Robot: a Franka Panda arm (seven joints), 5 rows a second.
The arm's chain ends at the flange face. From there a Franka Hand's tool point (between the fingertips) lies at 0.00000 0.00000 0.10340 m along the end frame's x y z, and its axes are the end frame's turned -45 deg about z.
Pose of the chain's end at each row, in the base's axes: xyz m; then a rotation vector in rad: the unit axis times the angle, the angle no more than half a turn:
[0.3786, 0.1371, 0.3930, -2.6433, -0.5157, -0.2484]
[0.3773, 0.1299, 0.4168, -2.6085, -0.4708, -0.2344]
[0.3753, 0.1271, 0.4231, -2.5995, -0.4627, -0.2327]
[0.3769, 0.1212, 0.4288, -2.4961, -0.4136, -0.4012]
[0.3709, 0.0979, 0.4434, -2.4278, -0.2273, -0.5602]
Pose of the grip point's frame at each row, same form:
[0.3879, 0.1833, 0.3010, -2.3073, -1.5294, -0.4721]
[0.3857, 0.1798, 0.3266, -2.2909, -1.4725, -0.4789]
[0.3835, 0.1779, 0.3334, -2.2856, -1.4613, -0.4820]
[0.3967, 0.1812, 0.3470, -2.2378, -1.3934, -0.6909]
[0.4058, 0.1616, 0.3698, -2.2756, -1.2022, -0.8809]

